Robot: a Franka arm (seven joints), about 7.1 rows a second.
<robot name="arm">
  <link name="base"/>
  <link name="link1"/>
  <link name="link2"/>
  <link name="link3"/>
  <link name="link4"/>
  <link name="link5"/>
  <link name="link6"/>
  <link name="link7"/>
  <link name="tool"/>
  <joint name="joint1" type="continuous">
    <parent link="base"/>
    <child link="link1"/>
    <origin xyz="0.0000 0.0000 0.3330" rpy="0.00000 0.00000 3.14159"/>
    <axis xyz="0 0 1"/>
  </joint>
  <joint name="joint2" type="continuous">
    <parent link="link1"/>
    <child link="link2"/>
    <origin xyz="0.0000 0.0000 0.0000" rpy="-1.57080 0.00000 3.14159"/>
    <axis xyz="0 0 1"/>
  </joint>
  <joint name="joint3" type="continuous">
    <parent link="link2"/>
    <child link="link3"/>
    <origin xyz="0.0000 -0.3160 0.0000" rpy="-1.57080 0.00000 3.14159"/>
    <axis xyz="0 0 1"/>
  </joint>
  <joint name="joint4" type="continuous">
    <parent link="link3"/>
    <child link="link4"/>
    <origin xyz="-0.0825 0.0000 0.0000" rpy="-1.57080 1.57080 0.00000"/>
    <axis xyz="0 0 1"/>
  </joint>
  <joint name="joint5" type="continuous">
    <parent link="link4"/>
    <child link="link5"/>
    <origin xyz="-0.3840 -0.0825 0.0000" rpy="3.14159 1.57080 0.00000"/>
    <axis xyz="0 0 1"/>
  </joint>
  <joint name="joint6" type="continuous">
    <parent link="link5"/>
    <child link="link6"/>
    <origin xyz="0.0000 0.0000 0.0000" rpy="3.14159 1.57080 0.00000"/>
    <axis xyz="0 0 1"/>
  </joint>
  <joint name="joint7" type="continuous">
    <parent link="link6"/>
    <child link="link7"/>
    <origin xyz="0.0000 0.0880 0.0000" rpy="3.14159 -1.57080 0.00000"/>
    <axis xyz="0 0 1"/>
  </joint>
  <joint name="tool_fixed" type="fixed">
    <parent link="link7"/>
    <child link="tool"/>
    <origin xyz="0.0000 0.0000 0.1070" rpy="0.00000 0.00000 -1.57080"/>
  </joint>
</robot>
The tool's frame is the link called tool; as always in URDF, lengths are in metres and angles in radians. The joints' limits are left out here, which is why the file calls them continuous.
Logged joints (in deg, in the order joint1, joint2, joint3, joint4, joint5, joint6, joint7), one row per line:
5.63, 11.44, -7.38, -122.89, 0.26, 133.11, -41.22
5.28, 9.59, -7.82, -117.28, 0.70, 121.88, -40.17
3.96, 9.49, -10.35, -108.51, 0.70, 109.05, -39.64
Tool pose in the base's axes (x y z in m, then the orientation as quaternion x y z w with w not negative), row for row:
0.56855, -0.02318, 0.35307, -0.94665, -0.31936, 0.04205, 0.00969
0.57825, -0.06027, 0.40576, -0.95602, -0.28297, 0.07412, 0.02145
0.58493, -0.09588, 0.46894, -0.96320, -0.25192, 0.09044, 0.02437
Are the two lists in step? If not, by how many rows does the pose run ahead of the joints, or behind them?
The pose runs 1 row ahead of the joints: the pose in row i belongs to the joints in row i + 1.
